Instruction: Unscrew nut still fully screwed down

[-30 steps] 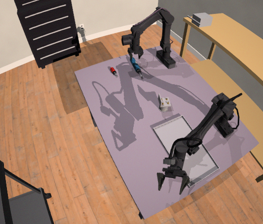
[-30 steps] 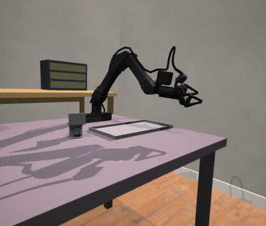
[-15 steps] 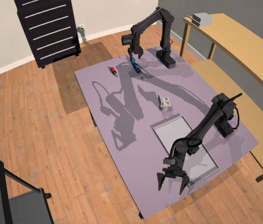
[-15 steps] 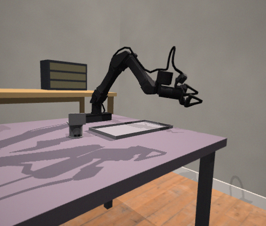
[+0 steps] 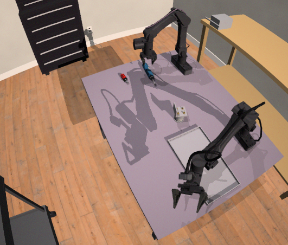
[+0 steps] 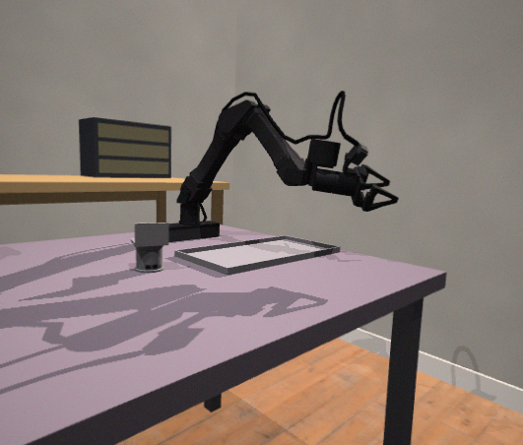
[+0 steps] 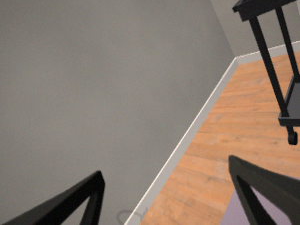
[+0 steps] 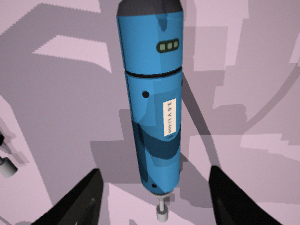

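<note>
My left gripper is now 51 cm to the left of the white L-shaped bracket, 29 cm past it and 12 cm above it. Also, from my left hand: shallow tray 26 cm behind, 19 cm to the right, 18 cm below; then joint module 51 cm to the right, 29 cm behind, 16 cm below; then socket 83 cm to the right, 29 cm behind, 17 cm below.
</note>
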